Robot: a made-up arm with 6 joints. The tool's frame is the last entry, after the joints.
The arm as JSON. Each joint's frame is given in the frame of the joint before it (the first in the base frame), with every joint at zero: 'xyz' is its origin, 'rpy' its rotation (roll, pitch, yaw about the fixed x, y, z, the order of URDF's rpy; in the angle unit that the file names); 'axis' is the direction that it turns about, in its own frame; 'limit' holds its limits. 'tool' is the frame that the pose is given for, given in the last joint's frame.
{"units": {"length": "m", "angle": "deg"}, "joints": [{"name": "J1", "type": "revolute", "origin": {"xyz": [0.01, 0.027, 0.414], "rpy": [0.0, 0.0, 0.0]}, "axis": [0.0, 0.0, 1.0], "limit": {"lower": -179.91, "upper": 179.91}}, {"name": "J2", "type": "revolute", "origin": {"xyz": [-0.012, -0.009, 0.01], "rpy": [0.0, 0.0, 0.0]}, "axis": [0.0, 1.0, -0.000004], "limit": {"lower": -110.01, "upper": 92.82}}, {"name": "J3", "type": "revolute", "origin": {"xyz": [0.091, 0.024, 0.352], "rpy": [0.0, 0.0, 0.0]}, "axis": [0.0, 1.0, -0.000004], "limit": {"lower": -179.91, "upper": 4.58}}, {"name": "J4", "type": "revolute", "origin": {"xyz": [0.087, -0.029, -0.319], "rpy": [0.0, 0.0, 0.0]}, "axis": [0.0, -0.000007, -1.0], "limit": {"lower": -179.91, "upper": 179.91}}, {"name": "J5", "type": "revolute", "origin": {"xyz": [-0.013, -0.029, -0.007], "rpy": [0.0, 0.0, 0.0]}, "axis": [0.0, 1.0, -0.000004], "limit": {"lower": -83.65, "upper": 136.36}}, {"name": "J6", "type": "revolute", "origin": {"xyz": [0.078, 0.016, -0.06], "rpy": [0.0, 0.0, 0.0]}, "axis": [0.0, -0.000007, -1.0], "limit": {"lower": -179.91, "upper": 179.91}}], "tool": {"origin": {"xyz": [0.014, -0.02, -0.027], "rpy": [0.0, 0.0, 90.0]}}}
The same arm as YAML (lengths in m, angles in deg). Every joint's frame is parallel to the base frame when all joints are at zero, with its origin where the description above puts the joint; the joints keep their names.
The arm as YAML. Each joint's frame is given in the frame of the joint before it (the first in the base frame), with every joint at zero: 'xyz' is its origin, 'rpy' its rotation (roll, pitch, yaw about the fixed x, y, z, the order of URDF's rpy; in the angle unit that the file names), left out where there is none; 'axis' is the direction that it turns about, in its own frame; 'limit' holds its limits. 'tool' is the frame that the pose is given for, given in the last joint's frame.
units:
  length: m
  angle: deg
joints:
  - name: J1
    type: revolute
    origin:
      xyz: [0.01, 0.027, 0.414]
    axis: "+z"
    limit:
      lower: -179.91
      upper: 179.91
  - name: J2
    type: revolute
    origin:
      xyz: [-0.012, -0.009, 0.01]
    axis: "+y"
    limit:
      lower: -110.01
      upper: 92.82
  - name: J3
    type: revolute
    origin:
      xyz: [0.091, 0.024, 0.352]
    axis: "+y"
    limit:
      lower: -179.91
      upper: 4.58
  - name: J4
    type: revolute
    origin:
      xyz: [0.087, -0.029, -0.319]
    axis: "-z"
    limit:
      lower: -179.91
      upper: 179.91
  - name: J5
    type: revolute
    origin:
      xyz: [-0.013, -0.029, -0.007]
    axis: "+y"
    limit:
      lower: -83.65
      upper: 136.36
  - name: J6
    type: revolute
    origin:
      xyz: [0.078, 0.016, -0.06]
    axis: "-z"
    limit:
      lower: -179.91
      upper: 179.91
tool:
  origin:
    xyz: [0.014, -0.02, -0.027]
    rpy: [0.0, 0.0, 90.0]

